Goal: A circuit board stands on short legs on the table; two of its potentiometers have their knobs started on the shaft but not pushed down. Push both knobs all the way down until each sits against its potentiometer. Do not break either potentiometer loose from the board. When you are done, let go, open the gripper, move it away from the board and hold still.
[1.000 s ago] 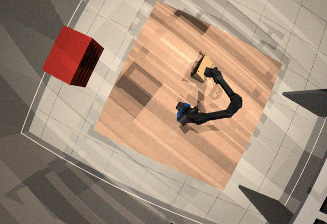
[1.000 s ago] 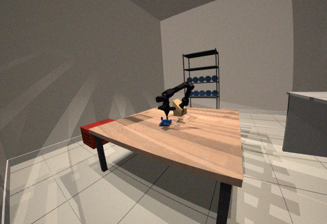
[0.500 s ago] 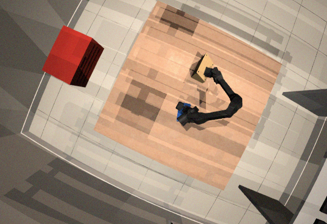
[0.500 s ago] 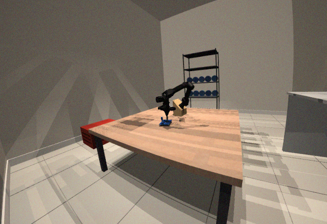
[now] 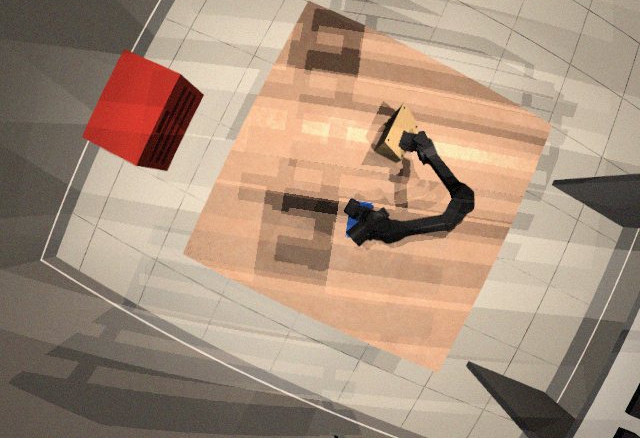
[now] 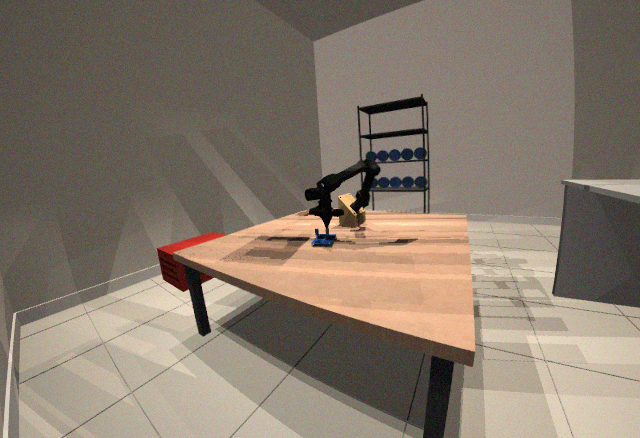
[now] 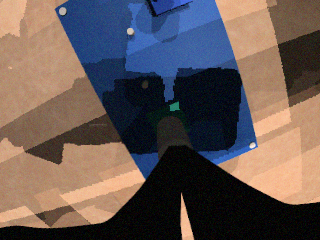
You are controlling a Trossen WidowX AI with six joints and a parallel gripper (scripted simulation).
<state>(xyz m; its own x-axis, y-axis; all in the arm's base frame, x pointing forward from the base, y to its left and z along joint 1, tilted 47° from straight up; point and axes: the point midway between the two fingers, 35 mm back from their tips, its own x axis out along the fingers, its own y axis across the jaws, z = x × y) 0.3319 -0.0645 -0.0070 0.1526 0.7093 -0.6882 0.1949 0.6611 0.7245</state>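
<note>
Right now my gripper tip is 20 mm above the grey knob. Also, from my gripper tip: green potentiometer (30 mm below); dark knob (80 mm ahead, 20 mm to the right).
</note>
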